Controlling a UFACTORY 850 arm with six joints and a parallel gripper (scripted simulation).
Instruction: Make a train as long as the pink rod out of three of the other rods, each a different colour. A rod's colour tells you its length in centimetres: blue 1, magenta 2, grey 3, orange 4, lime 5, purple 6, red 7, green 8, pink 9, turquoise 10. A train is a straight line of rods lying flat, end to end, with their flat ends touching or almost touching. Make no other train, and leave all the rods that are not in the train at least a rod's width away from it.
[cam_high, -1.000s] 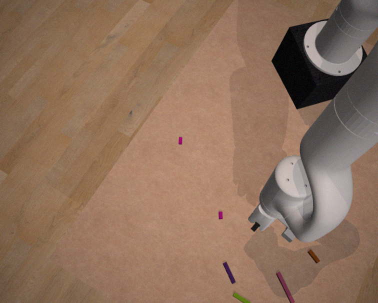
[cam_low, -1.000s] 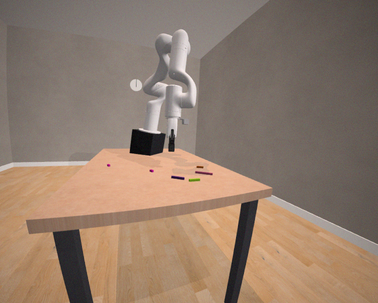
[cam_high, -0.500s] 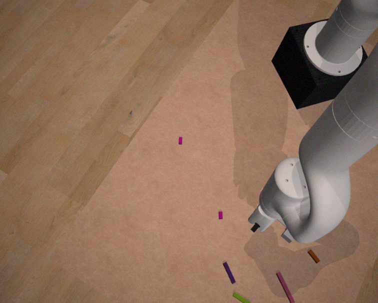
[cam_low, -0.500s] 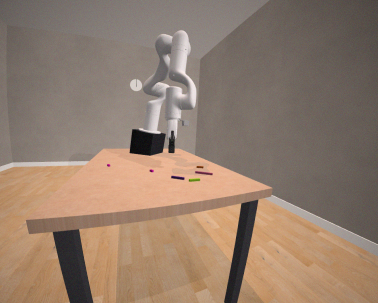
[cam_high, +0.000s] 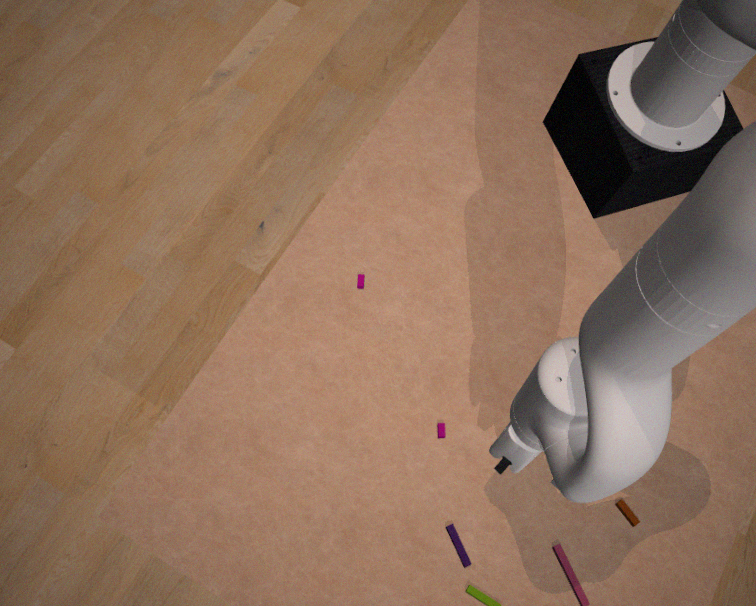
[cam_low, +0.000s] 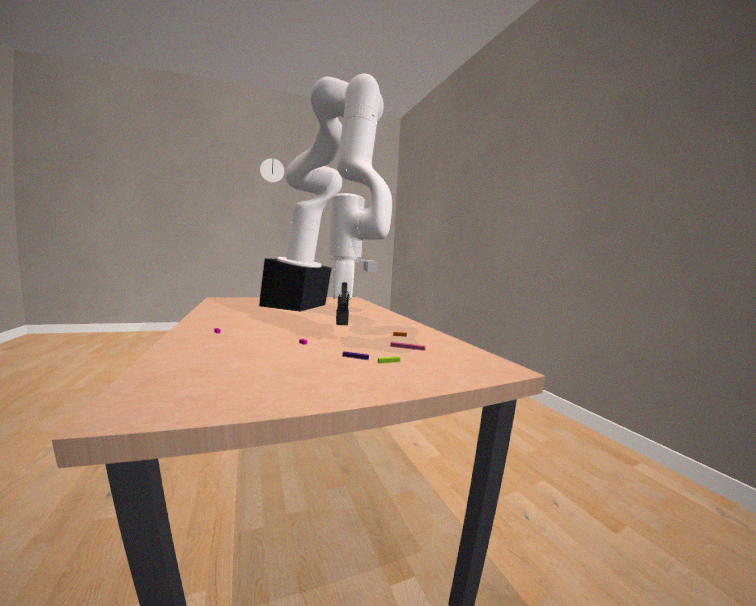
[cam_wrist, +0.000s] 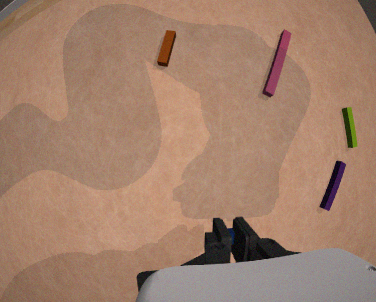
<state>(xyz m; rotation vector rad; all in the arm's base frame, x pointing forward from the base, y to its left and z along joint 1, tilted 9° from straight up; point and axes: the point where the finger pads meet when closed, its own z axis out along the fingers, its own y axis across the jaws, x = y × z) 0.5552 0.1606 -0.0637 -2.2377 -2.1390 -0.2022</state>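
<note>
Now: hand 140 mm short of the purple rod, 20 mm to the right of it and 60 mm above it. From my hand the other things lie so: blue rod 20 mm below; then orange rod 50 mm behind, 180 mm to the left, 60 mm below; then pink rod 70 mm ahead, 160 mm to the left, 60 mm below.
</note>
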